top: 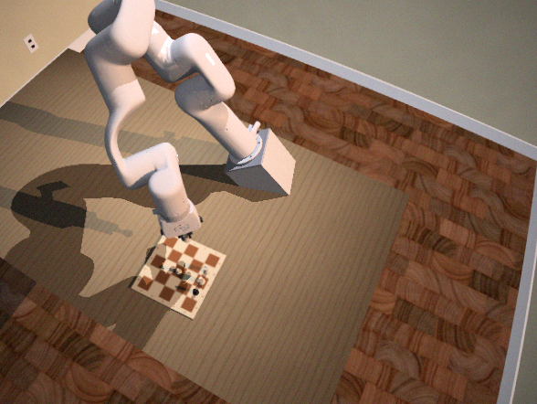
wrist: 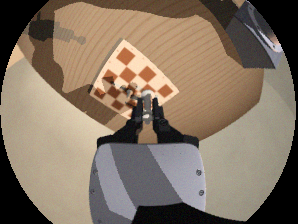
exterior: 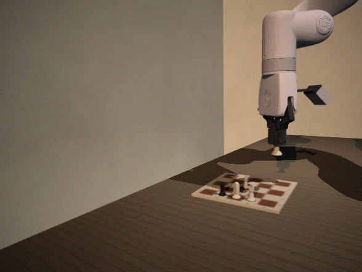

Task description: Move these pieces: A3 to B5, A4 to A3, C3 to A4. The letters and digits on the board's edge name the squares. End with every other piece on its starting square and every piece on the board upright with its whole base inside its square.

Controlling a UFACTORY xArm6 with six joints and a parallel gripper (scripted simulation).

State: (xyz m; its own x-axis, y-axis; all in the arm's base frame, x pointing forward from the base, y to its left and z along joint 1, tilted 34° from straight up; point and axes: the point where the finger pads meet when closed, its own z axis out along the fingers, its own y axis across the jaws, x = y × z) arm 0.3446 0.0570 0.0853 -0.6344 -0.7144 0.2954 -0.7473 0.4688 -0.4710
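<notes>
My gripper is now 8 cm short of the white pawn and 13 cm above it. From my hand the other things lie so: white king: 1 cm below; then chessboard: 8 cm ahead, 15 cm below; then white rook: 3 cm ahead, 8 cm to the left, 13 cm below.
</notes>
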